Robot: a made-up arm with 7 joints.
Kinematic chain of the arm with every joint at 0, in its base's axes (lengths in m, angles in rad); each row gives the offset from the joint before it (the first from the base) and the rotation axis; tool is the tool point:
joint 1: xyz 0 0 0.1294 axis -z
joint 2: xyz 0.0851 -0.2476 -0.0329 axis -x
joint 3: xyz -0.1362 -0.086 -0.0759 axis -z
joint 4: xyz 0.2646 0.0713 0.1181 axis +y
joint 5: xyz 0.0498 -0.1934 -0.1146 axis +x
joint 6: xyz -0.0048 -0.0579 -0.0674 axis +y
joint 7: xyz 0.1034 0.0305 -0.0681 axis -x
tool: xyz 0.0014 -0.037 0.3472
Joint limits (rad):
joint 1: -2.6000..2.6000
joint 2: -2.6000..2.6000
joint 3: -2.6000..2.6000
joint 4: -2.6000..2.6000
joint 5: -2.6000..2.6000
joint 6: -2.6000..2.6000
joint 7: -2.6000..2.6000
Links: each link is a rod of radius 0.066 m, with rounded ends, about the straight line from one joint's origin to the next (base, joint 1, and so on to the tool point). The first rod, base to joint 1, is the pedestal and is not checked.
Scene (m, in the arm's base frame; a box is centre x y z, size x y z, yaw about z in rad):
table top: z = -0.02
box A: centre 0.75 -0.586 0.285 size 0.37 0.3 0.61 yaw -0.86
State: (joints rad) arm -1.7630 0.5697 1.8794 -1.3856 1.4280 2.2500 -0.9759
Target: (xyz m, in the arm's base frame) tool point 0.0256 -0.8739 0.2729
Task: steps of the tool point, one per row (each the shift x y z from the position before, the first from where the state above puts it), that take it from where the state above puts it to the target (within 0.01 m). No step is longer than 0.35 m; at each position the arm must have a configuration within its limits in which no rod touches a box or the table.
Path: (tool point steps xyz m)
1: -0.2307 -0.1344 0.2097
2: -0.2986 -0.0242 0.0983
3: -0.2712 0.0851 -0.0282
4: -0.1706 0.1383 -0.1368
5: -0.0071 -0.2459 0.1362
6: 0.0177 -0.3062 -0.0284
7: 0.0275 -0.2446 -0.2056
8: 0.0078 -0.0811 -0.3092

